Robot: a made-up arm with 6 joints.
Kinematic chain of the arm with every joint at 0, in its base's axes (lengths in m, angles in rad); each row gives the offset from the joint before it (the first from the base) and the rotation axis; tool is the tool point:
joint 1: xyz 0 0 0.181 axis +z
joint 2: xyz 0 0 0 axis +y
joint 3: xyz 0 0 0.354 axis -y
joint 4: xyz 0 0 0 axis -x
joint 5: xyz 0.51 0 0 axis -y
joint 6: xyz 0 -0.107 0 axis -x
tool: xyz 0 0 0
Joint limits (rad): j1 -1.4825..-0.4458 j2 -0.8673..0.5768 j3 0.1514..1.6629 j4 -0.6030..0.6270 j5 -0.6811..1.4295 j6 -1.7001..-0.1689
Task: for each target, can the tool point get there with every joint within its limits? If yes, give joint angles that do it. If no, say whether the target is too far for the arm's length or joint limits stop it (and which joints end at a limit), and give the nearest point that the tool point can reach.
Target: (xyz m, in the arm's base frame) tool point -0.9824 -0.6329 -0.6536
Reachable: no: too far | nearest point -0.0320 -0.6379 0.2120 | short by 1.285 m
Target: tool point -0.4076 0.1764 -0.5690
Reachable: no: joint limits stop it (at a limit: joint 1, joint 2, joint 3, joint 4) | nearest point -0.0320 -0.6379 0.2120 | short by 1.189 m
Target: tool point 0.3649 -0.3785 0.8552
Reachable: yes | joints -0.6093 0.4195 1.2424 -0.3214 -0.4998 -1.2918
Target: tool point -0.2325 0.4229 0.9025
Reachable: yes | joints -1.2669 -0.6890 1.4825 -0.4727 -0.3175 -1.1159
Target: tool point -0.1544 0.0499 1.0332
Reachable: yes | joints -1.0315 -0.2452 1.4073 -0.0511 0.1765 -0.7001
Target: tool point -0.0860 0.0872 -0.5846
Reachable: no: joint limits stop it (at a limit: joint 1, joint 2, joint 3, joint 4) | nearest point -0.0320 -0.6379 0.2120 | short by 1.079 m
